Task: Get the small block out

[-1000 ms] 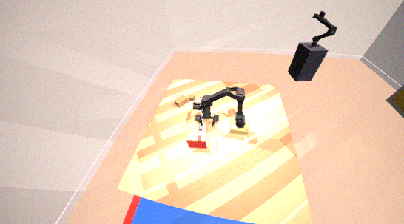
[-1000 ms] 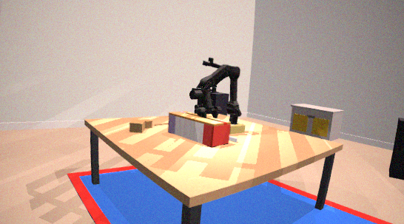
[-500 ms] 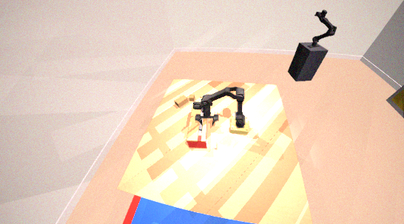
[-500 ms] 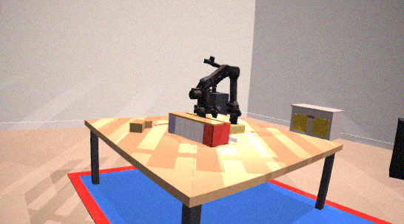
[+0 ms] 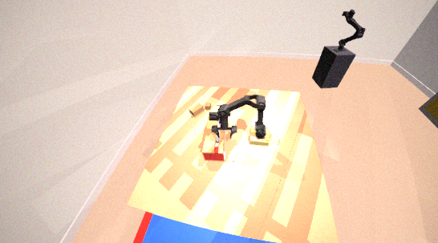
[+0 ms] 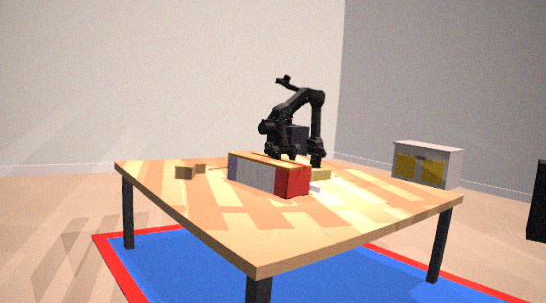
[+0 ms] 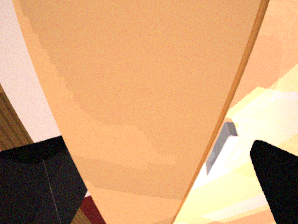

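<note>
The grey piece is 60 mm ahead of my gripper tip and 10 mm to the left of it. Round my gripper tip: long box: 50 mm to the right, 30 mm below, 30 mm ahead.
</note>
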